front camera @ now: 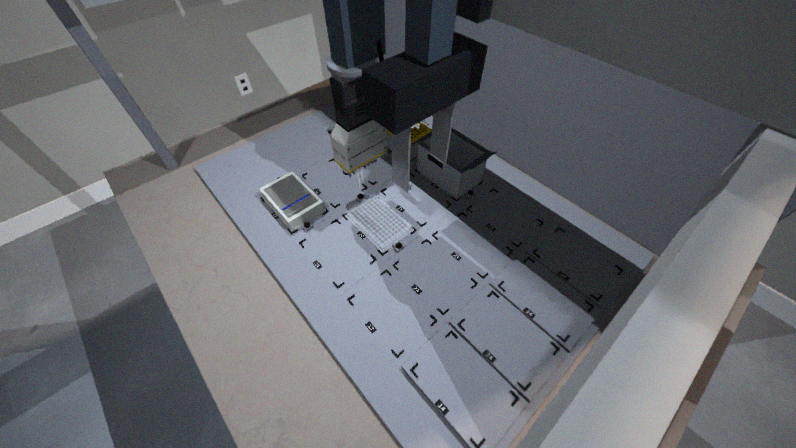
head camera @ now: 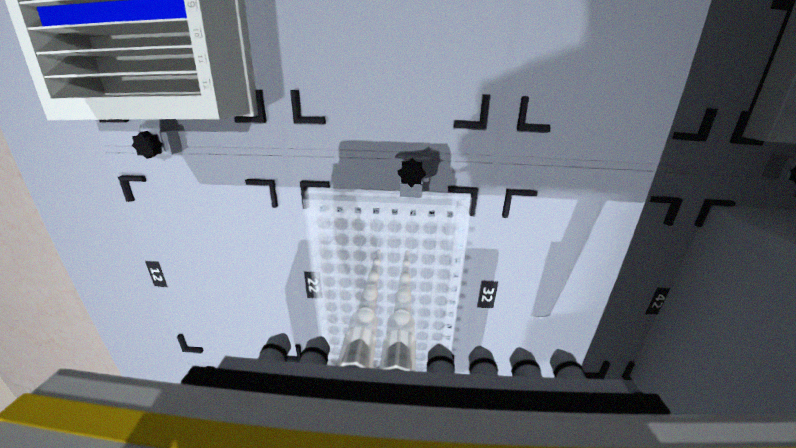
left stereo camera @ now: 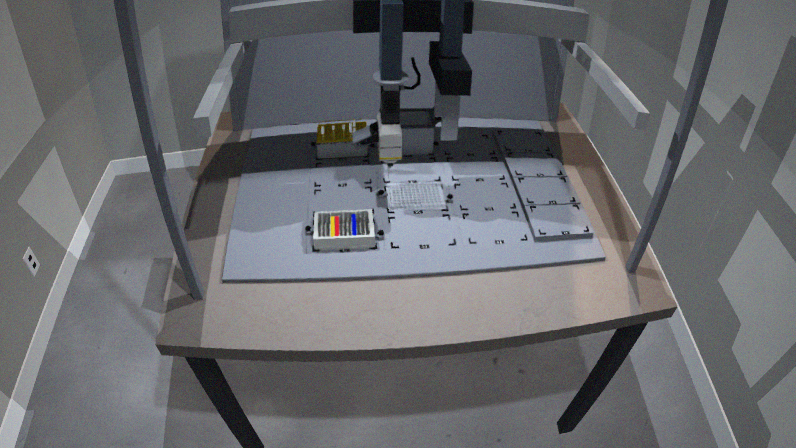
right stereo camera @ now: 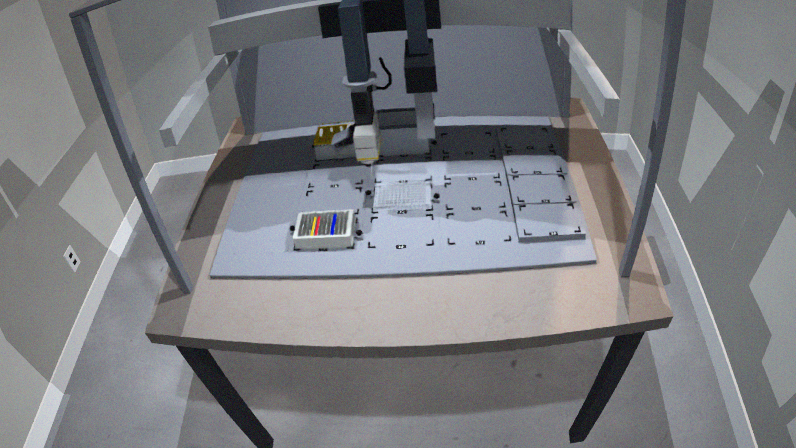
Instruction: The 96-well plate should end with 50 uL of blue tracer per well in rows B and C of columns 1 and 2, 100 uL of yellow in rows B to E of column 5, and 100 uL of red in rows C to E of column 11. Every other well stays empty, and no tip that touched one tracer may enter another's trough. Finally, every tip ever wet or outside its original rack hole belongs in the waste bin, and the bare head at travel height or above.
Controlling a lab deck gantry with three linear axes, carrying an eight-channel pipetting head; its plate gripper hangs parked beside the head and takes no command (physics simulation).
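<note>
The pipetting head [front camera: 359,145] [left stereo camera: 389,139] [right stereo camera: 365,141] carries two pale tips [head camera: 378,333] on neighbouring middle nozzles; the other nozzles are bare. The tips hang over the clear 96-well plate [front camera: 381,219] [head camera: 440,261] [left stereo camera: 416,195] [right stereo camera: 402,194]; no colour shows in its wells. The white trough reservoir [front camera: 295,214] [head camera: 133,108] [left stereo camera: 344,244] [right stereo camera: 323,243] holds yellow [left stereo camera: 333,225], red [left stereo camera: 337,225] and blue [head camera: 111,12] [left stereo camera: 353,223] tracer. The yellow tip rack [left stereo camera: 334,133] [right stereo camera: 327,136] is partly hidden by the head. My parked plate gripper [front camera: 422,175] is open, its fingers apart and empty.
The grey waste bin [front camera: 465,176] [left stereo camera: 418,139] [right stereo camera: 403,140] stands at the back, right of the tip rack in the stereo views. Black knobs [front camera: 398,245] [head camera: 411,172] stand at the plate's ends. Another knob [front camera: 306,224] [head camera: 147,144] stands beside the reservoir.
</note>
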